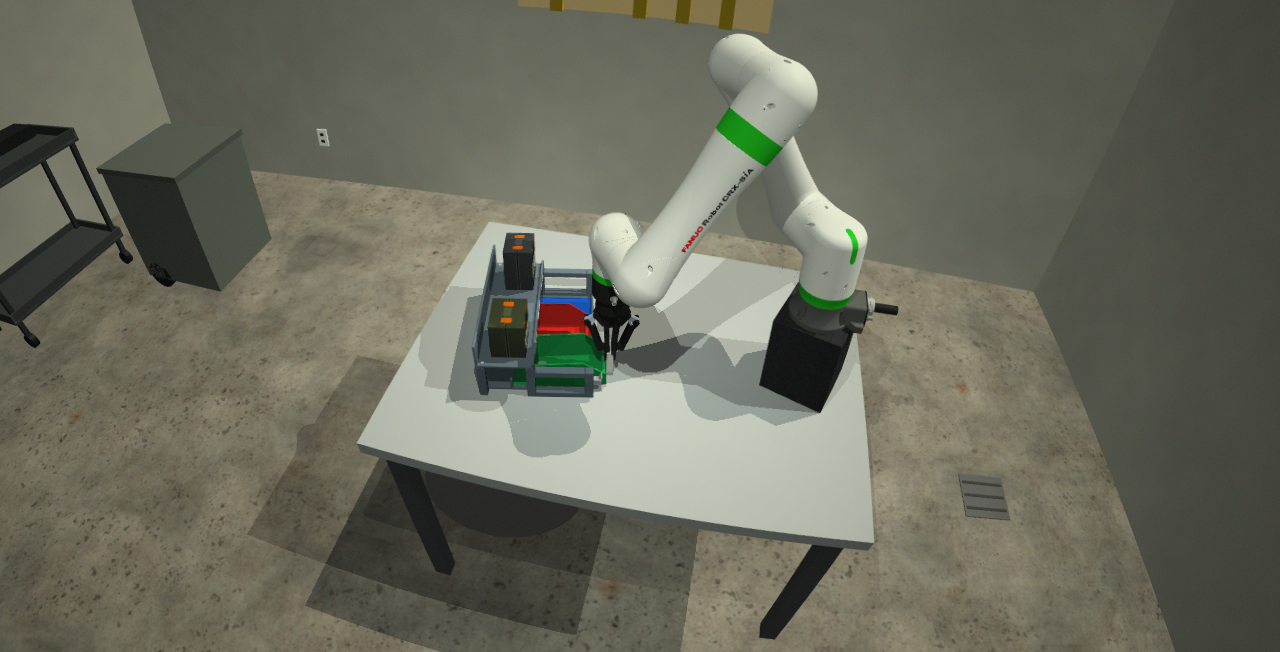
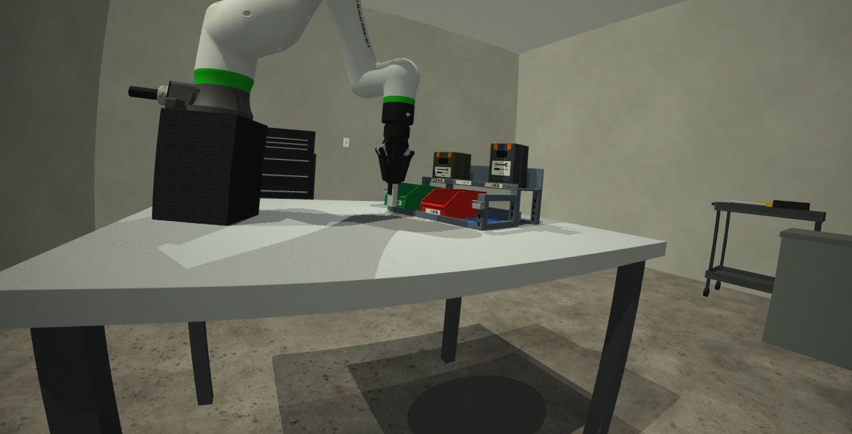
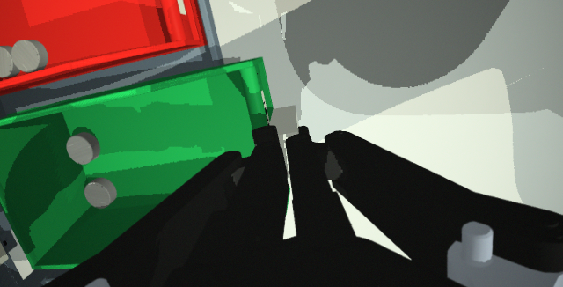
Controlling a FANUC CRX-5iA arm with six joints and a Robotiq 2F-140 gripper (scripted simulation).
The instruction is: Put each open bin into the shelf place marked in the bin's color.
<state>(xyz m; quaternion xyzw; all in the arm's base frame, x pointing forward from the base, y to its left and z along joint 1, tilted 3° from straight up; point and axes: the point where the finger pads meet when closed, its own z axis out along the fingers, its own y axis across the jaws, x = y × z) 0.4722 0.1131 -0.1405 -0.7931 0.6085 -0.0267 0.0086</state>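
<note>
My hand is 9 cm short of the green bin and 2 cm to the right of it. From my hand the other things lie so: red bin 16 cm ahead, 8 cm to the right, 1 cm below.
</note>
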